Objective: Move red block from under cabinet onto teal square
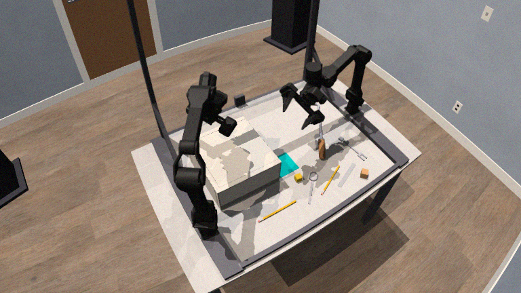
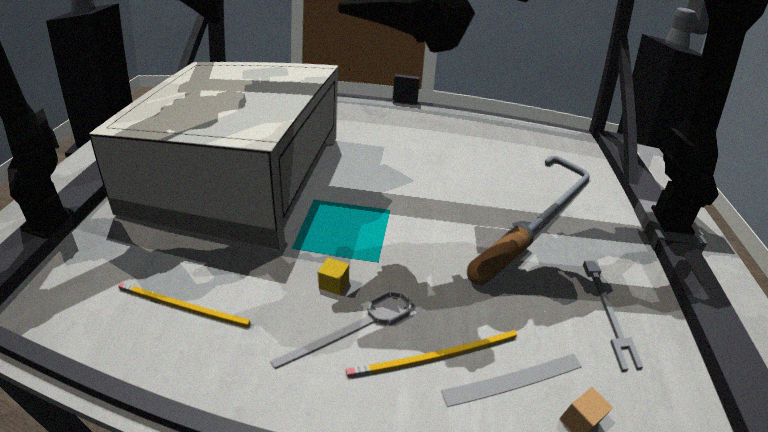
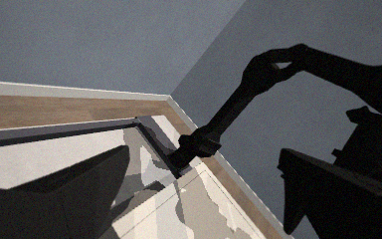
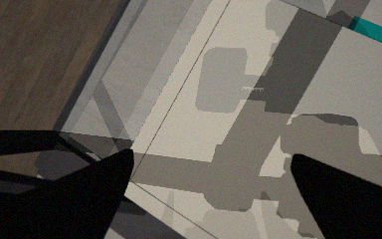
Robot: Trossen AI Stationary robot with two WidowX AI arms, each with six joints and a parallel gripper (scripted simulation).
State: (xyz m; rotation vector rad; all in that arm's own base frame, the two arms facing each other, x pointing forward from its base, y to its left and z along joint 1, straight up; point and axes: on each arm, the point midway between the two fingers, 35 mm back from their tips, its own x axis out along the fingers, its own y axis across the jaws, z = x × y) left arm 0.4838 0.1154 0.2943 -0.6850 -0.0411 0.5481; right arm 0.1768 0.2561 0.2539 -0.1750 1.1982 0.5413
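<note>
Right now the teal square is 30 mm behind my left hand, 10 mm to the right of it and 320 mm below it. Also, from my left hand: yellow cube 70 mm ahead, 20 mm to the right, 310 mm below; white cabinet 150 mm behind, 180 mm to the right, 250 mm below; grey paddle tool 120 mm ahead, 10 mm to the left, 310 mm below.
</note>
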